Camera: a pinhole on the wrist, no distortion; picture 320 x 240 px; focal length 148.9 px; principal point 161.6 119.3 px. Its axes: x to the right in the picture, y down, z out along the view. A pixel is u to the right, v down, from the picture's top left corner.
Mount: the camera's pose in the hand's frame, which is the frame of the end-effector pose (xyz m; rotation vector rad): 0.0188 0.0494 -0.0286 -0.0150 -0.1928 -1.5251
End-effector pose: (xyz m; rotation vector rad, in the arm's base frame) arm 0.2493 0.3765 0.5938 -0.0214 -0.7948 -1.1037
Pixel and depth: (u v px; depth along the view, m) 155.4 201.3 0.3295
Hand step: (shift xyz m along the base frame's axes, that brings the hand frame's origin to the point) -0.0510 0.0515 0.3636
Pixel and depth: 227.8 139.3 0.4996
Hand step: -0.3557 0.1190 0.3489
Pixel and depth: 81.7 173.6 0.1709
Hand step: 0.0692 0.0863 0.1910
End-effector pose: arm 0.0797 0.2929 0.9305 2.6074 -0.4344 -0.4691
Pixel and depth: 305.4 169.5 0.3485
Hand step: -0.0003 0.0177 -0.4520
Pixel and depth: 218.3 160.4 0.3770
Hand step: -0.0641 -0.1384 -0.3530
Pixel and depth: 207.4 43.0 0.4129
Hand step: -0.3485 -0.0232 -0.2691
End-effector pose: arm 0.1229 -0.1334 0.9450 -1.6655 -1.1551 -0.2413
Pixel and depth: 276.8 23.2 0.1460
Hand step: -0.1262 0.0486 -0.0783
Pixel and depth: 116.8 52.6 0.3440
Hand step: -0.0462 0.1321 -0.3545
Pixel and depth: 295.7 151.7 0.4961
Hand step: -0.4019 0.4819 0.0272
